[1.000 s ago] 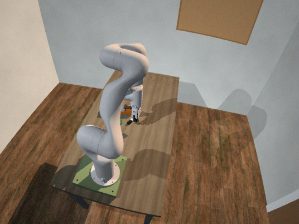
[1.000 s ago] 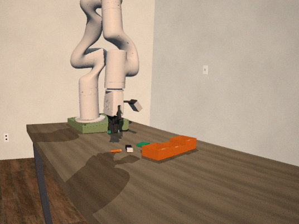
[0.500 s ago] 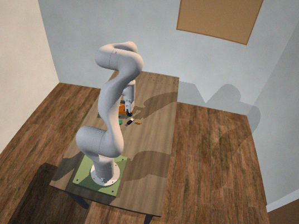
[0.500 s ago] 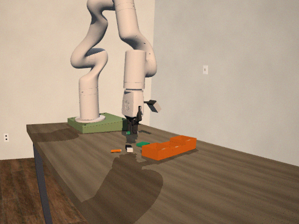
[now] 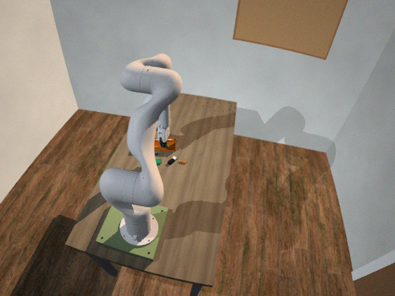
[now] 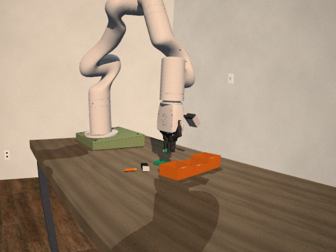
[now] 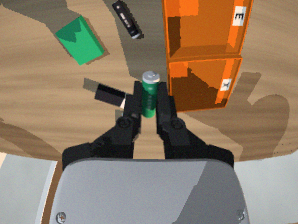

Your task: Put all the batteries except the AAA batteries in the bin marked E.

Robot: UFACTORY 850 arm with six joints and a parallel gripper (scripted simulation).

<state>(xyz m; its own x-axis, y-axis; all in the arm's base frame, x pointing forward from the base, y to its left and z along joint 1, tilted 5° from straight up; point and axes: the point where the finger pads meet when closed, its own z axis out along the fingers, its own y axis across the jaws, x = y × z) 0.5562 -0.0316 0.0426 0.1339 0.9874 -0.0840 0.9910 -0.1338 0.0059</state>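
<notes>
My gripper is now 7 cm above the orange bin row, 6 cm to the right of it and 6 cm short of it. Also, from my hand: green battery 2 cm below; then small black cylinder 8 cm below, 5 cm to the left, 2 cm behind; then black-and-white block battery 8 cm below, 6 cm to the right, 5 cm behind.
</notes>
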